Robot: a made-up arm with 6 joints. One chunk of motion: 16 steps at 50 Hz.
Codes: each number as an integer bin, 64 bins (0 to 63) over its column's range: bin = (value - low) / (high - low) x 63, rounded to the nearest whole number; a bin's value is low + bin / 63 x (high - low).
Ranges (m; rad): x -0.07..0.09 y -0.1..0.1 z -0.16..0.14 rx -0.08..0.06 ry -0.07..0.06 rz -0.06..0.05
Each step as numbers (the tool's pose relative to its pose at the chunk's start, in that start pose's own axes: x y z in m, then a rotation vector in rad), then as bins.
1 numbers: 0.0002 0.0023 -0.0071 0.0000 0.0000 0.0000
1 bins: 28 32 32 36 34 34
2 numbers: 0.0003 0.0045 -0.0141 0.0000 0.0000 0.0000
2 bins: 28 33 31 36 34 34
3 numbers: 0.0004 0.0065 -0.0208 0.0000 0.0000 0.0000
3 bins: 28 34 29 36 34 34
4 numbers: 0.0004 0.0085 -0.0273 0.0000 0.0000 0.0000
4 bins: 28 34 28 36 34 34
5 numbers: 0.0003 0.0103 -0.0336 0.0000 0.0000 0.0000
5 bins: 28 35 27 36 34 34
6 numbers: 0.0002 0.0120 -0.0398 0.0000 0.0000 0.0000
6 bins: 28 35 25 36 34 34
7 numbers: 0.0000 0.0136 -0.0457 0.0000 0.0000 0.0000
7 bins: 28 36 24 36 34 34
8 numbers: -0.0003 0.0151 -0.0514 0.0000 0.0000 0.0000
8 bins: 27 36 23 36 34 34
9 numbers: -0.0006 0.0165 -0.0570 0.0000 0.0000 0.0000
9 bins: 27 37 22 36 34 34
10 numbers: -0.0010 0.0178 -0.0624 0.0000 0.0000 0.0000
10 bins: 27 37 20 36 34 34
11 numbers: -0.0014 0.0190 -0.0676 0.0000 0.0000 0.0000
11 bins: 27 37 19 36 34 34
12 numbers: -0.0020 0.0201 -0.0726 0.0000 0.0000 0.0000
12 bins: 27 38 18 36 34 34
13 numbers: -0.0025 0.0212 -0.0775 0.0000 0.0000 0.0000
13 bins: 27 38 17 36 34 34
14 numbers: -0.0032 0.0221 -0.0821 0.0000 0.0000 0.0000
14 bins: 26 38 16 36 34 34
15 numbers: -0.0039 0.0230 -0.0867 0.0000 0.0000 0.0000
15 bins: 26 39 15 36 34 34
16 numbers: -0.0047 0.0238 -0.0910 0.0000 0.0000 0.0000
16 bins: 26 39 14 36 34 34
